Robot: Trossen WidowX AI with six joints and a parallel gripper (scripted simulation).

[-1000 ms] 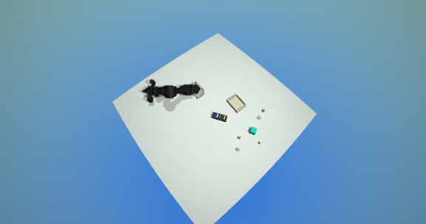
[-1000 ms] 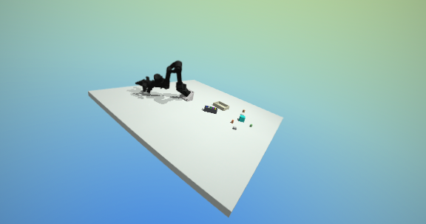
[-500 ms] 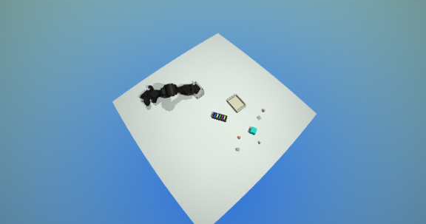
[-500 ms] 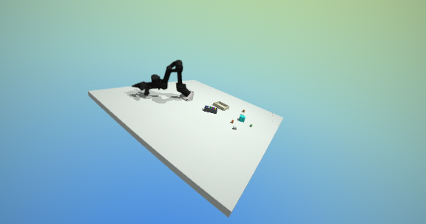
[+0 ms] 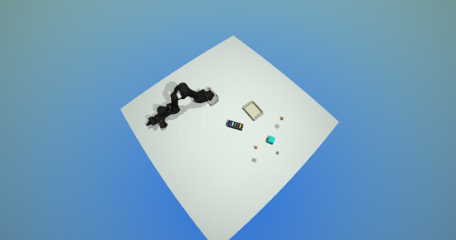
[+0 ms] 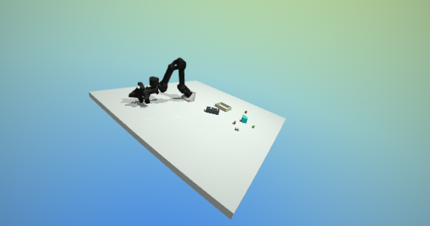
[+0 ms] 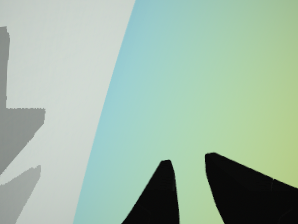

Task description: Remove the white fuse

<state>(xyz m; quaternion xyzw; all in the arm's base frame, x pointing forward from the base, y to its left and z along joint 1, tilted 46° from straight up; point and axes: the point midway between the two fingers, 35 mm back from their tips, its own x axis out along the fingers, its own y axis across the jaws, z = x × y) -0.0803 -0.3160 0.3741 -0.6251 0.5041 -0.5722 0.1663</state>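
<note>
The white fuse is 51 cm to the left of my gripper tip, 38 cm ahead of it and 5 cm below it. From my gripper tip the other things lie so: green fuse (52 cm to the left, 39 cm ahead, 5 cm below); then purple fuse (53 cm to the left, 41 cm ahead, 5 cm below); then blue fuse (50 cm to the left, 36 cm ahead, 5 cm below).
</note>
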